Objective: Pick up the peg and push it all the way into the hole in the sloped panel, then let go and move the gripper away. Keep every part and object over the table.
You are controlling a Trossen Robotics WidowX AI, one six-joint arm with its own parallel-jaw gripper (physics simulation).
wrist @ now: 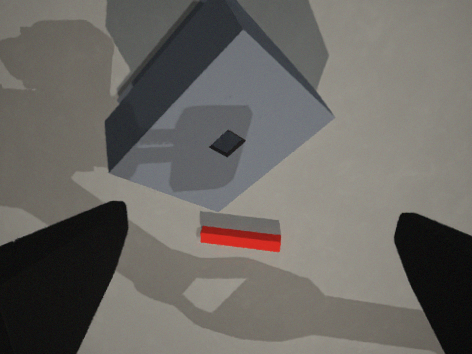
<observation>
The picture shows: my gripper and a red square peg.
</observation>
